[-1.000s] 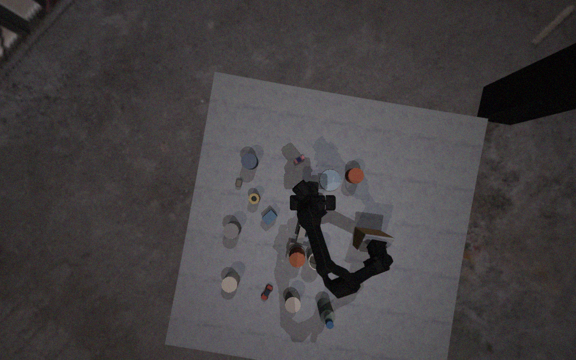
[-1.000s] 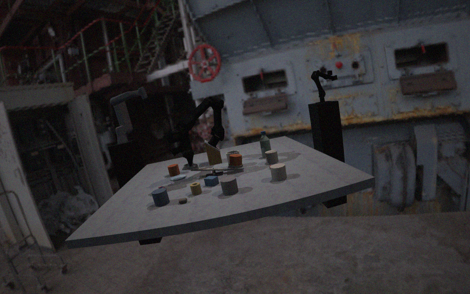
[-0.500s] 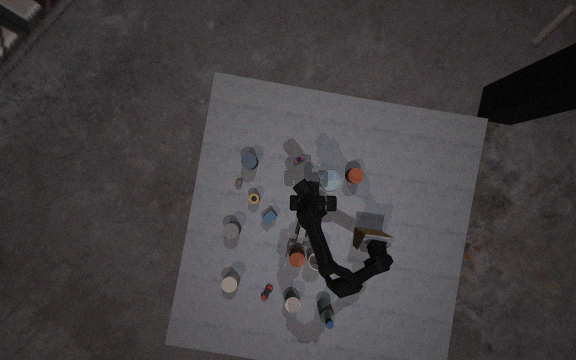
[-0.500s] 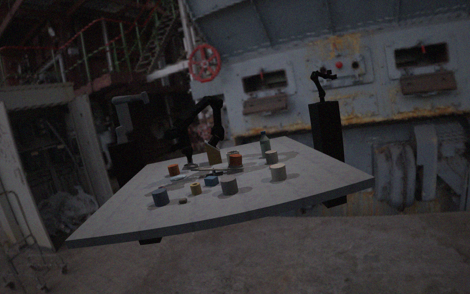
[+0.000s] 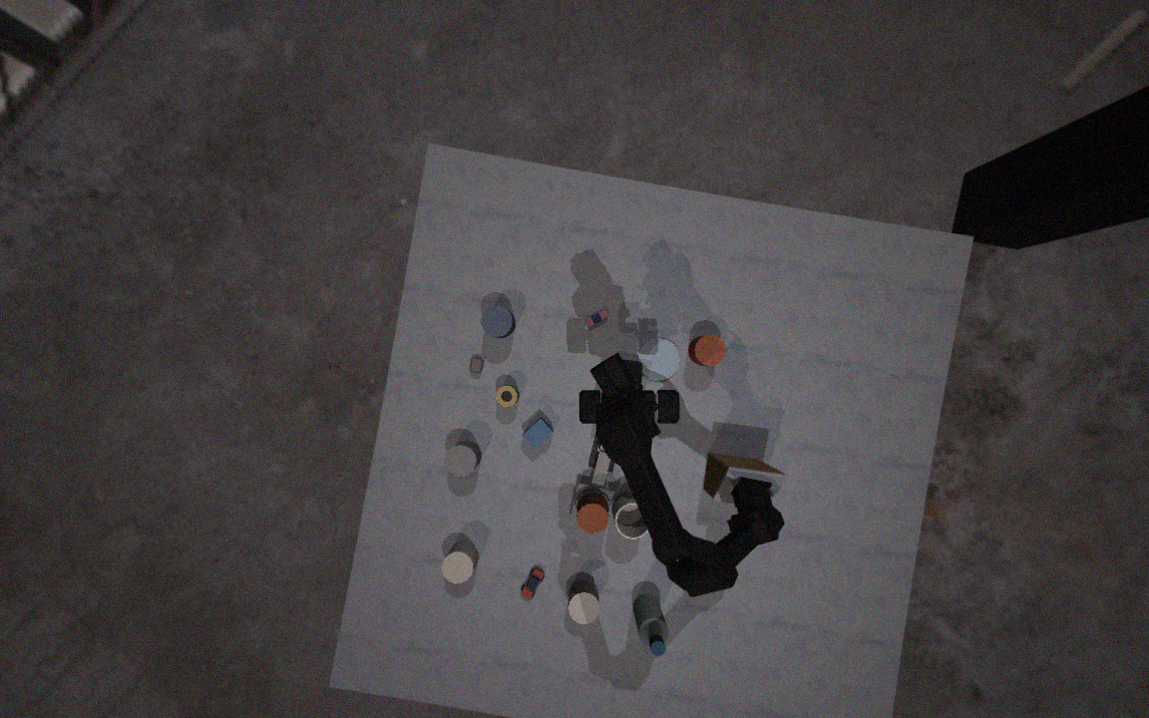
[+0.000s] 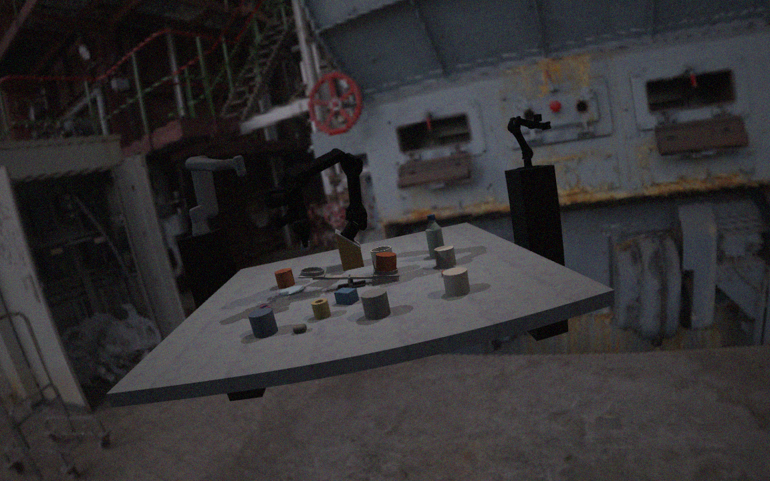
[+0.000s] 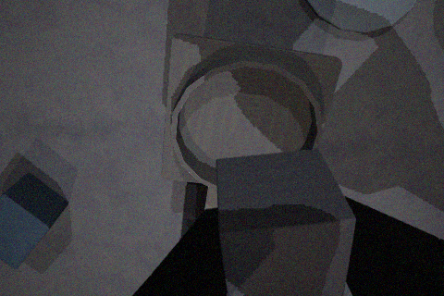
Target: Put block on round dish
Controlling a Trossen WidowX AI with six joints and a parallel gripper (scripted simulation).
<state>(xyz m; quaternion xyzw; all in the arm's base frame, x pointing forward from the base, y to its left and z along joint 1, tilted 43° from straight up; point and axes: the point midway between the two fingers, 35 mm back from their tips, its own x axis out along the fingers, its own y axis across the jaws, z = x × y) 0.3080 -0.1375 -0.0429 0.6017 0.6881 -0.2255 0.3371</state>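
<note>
My gripper tip is now 17 cm above the dish, 11 cm to the left of it and 8 cm past it. Also, from my gripper tip: grey block (1 cm above); then beam (13 cm to the left, 13 cm below, 1 cm ahead); then balance (15 cm below, 13 cm to the left, 1 cm ahead).
</note>
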